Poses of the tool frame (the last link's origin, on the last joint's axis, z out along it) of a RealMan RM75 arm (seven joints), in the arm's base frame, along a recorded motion.
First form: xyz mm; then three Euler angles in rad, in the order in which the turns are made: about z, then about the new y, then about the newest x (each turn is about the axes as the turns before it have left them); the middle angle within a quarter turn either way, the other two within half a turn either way.
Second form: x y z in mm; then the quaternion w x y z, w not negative. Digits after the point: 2 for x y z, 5 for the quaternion.
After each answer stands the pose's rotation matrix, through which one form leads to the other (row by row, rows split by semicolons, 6 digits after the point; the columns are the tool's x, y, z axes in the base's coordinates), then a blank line. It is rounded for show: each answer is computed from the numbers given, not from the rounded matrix.
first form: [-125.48 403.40 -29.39 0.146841 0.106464 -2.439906]
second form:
[-125.48 403.40 -29.39 0.33861 -0.93657 -0.05055 0.07501]
0.983637 0.043893 -0.174732; 0.145485 -0.765571 0.626685; -0.106263 -0.641852 -0.759430

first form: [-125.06 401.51 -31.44 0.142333 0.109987 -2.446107]
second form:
[-125.06 401.51 -31.44 0.33573 -0.93768 -0.04807 0.07574]
0.983906 0.039285 -0.174313; 0.140996 -0.769956 0.622325; -0.109765 -0.636887 -0.763104

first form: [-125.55 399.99 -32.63 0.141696 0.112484 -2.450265]
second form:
[-125.55 399.99 -32.63 0.33369 -0.93835 -0.04750 0.07670]
0.983722 0.037951 -0.175646; 0.140330 -0.772786 0.618959; -0.112247 -0.633531 -0.765532

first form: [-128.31 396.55 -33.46 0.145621 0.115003 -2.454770]
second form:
[-128.31 396.55 -33.46 0.33132 -0.93897 -0.04909 0.07842]
0.982880 0.040215 -0.179803; 0.144148 -0.775638 0.614497; -0.114750 -0.629895 -0.768157

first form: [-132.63 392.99 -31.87 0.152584 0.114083 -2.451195]
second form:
[-132.63 392.99 -31.87 0.33276 -0.93822 -0.05237 0.07924]
0.981957 0.045532 -0.183542; 0.151005 -0.773054 0.616105; -0.113836 -0.632704 -0.765981

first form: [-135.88 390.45 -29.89 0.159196 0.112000 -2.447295]
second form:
[-135.88 390.45 -29.89 0.33442 -0.93741 -0.05567 0.07947]
0.981169 0.051218 -0.186238; 0.157531 -0.770122 0.618139; -0.111766 -0.635837 -0.763688

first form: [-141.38 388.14 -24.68 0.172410 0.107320 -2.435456]
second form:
[-141.38 388.14 -24.68 0.33967 -0.93508 -0.06219 0.07987]
0.979506 0.062058 -0.191615; 0.170570 -0.761518 0.625297; -0.107114 -0.645166 -0.756497

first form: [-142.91 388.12 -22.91 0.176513 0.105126 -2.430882]
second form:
[-142.91 388.12 -22.91 0.34175 -0.93420 -0.06431 0.07969]
0.979027 0.065694 -0.192848; 0.174628 -0.758143 0.628271; -0.104932 -0.648771 -0.753714

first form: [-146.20 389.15 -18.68 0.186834 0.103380 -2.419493]
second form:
[-146.20 389.15 -18.68 0.34674 -0.93191 -0.06898 0.08103]
0.977351 0.072368 -0.198866; 0.184757 -0.750030 0.635075; -0.103196 -0.657433 -0.746413

